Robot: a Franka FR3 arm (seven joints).
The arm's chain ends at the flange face. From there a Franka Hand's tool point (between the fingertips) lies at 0.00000 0.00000 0.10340 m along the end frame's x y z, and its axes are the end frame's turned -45 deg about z.
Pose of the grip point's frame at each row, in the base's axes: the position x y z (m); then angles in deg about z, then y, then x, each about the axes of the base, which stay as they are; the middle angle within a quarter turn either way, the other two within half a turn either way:
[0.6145 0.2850 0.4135 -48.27 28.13 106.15]
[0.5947 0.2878 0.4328 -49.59 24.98 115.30]
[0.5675 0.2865 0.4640 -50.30 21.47 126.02]
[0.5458 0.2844 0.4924 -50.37 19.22 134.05]
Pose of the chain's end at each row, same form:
[0.5657 0.3726 0.4389 -3.27 28.13 106.15]
[0.5510 0.3725 0.4729 -4.59 24.98 115.30]
[0.5297 0.3643 0.5206 -5.30 21.47 126.02]
[0.5118 0.3546 0.5603 -5.37 19.22 134.05]

